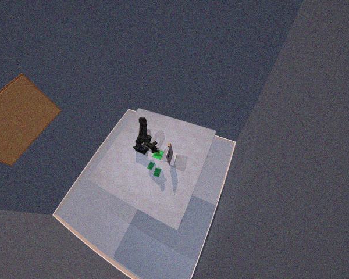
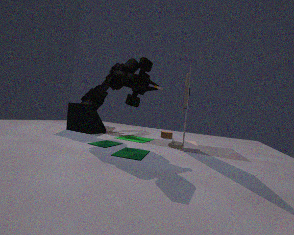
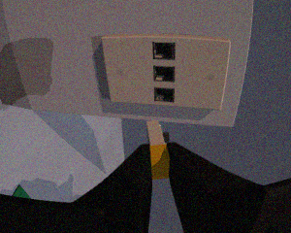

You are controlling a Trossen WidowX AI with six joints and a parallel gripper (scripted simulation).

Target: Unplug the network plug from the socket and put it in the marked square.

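The upright panel is 11 cm ahead of my gripper tip, 2 cm to the left of it and 8 cm below it. The rest, counted from my gripper tip: network plug 1 cm ahead.
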